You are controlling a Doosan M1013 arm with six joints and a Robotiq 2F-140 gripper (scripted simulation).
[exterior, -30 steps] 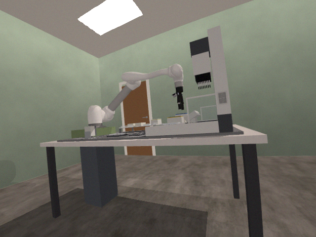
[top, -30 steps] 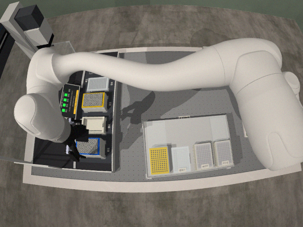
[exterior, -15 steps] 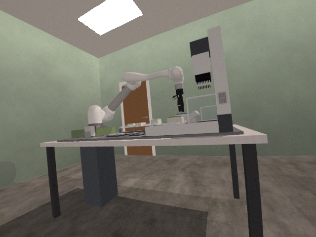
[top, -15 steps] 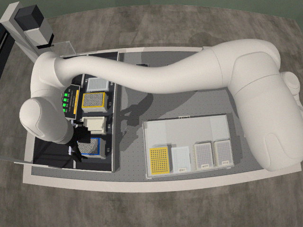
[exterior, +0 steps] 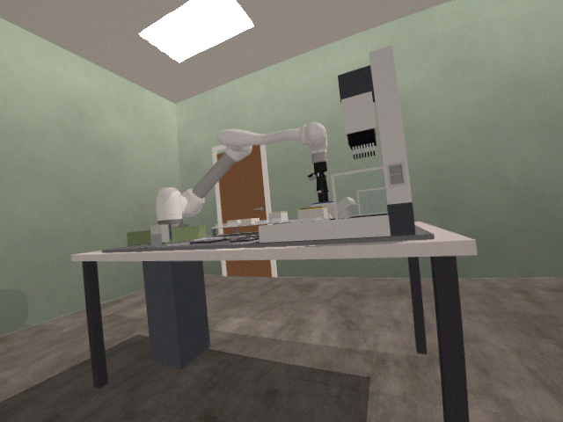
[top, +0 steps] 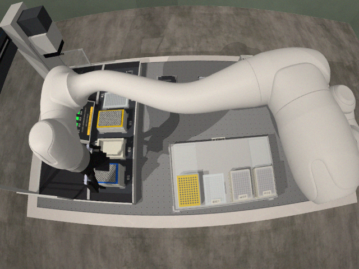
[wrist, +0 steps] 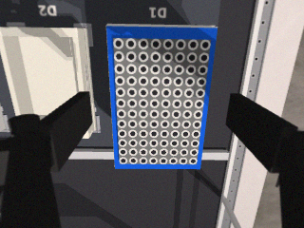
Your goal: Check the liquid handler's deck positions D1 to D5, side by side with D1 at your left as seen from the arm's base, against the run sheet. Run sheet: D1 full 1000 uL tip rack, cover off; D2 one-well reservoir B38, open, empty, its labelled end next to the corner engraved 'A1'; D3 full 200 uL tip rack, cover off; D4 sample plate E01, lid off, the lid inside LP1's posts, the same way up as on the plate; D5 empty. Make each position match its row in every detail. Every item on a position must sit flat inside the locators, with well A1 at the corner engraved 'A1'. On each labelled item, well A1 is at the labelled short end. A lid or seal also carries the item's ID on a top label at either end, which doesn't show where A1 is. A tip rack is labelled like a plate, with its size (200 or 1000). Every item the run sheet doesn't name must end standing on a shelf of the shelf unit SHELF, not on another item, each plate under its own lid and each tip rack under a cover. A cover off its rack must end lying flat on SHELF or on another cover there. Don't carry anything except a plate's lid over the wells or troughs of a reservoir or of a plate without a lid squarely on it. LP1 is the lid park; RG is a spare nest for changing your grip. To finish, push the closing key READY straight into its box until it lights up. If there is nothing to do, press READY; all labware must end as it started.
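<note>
Now: the blue-rimmed tip rack 5 cm below my hand, 1 cm to the right of it and 1 cm behind it. The rest, counted from my hand: yellow-rimmed tip rack 24 cm to the right, 7 cm below, 1 cm ahead; then white sample plate 37 cm to the right, 11 cm below, 1 cm ahead; then cream one-well reservoir 12 cm to the right, 11 cm below.
</note>
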